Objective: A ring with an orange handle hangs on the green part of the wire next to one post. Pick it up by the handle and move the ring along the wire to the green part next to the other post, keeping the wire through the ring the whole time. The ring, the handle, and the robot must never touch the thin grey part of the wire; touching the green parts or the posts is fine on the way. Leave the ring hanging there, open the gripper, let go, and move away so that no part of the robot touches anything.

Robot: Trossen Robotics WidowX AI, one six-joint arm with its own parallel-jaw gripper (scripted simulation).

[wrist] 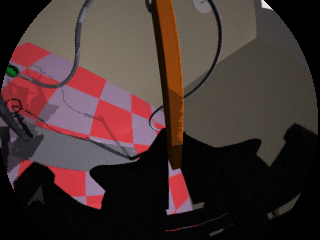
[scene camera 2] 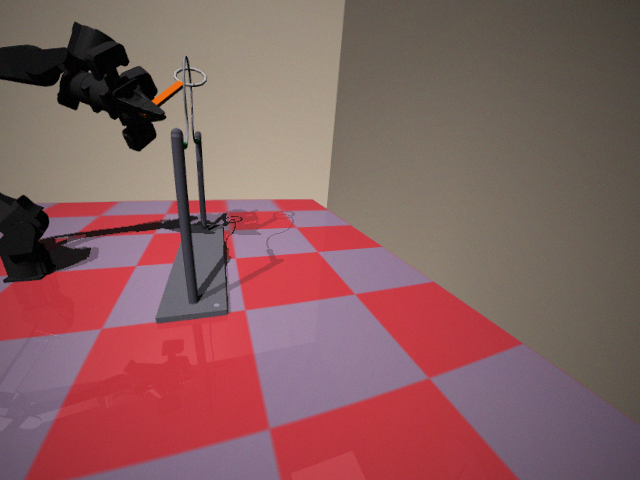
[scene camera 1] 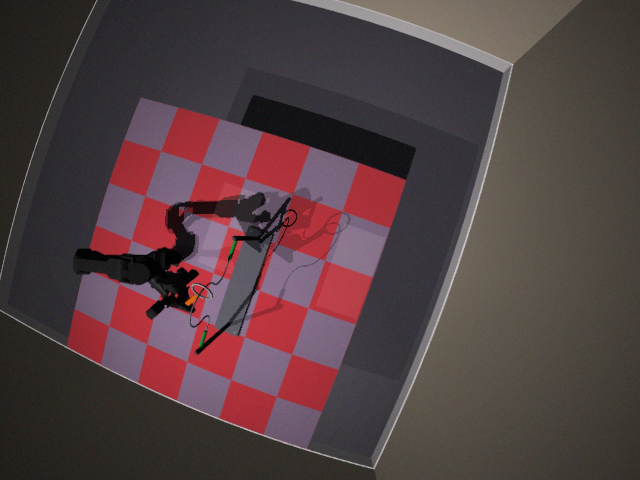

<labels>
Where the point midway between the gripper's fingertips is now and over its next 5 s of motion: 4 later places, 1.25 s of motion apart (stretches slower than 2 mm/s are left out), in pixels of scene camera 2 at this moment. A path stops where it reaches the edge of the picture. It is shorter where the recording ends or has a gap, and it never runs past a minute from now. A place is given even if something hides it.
My gripper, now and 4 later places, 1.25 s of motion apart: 164,116; 160,93; 159,78; 166,147; 183,201
</labels>
